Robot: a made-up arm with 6 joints.
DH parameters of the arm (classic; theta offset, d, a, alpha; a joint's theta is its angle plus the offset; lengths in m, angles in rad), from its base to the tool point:
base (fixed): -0.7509 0 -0.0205 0
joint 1: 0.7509 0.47 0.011 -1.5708
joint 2: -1.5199 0 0.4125 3.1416
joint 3: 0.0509 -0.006 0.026 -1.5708
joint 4: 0 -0.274 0.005 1.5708
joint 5: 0 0.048 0.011 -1.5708
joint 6: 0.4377 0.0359 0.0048 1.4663
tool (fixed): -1.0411 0.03 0 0
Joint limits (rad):
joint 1: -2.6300..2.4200
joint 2: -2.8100..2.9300
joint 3: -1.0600..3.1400
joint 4: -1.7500..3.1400
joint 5: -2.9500..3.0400
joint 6: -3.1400..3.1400
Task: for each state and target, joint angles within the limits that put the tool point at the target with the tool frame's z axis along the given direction. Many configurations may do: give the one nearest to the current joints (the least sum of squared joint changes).
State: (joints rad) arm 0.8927 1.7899 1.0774 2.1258 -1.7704 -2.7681
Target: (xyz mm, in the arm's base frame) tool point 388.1 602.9 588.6 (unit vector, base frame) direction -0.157 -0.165 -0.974
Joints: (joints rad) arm 0.8993 1.3412 1.3870 2.0230 -2.3844 -3.0466
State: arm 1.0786 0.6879 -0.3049 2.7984 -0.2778 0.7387
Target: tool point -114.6 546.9 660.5 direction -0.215 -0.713 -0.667
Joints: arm 1.6503 0.8235 0.4556 2.8736 0.3154 1.1025
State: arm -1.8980 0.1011 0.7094 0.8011 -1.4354 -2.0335
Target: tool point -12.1 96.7 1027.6 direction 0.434 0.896 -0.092
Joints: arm -1.8519 -0.7297 -0.1076 0.4902 -2.0124 -1.9225
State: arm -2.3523 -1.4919 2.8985 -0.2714 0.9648 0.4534
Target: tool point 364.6 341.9 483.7 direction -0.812 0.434 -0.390
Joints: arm -2.5609 -1.1067 2.7187 -0.2262 -0.0121 0.4107
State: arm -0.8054 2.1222 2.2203 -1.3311 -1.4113 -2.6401
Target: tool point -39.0 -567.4 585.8 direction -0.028 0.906 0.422
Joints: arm -1.5456 1.8179 2.6892 -1.2062 -2.2585 -3.1400
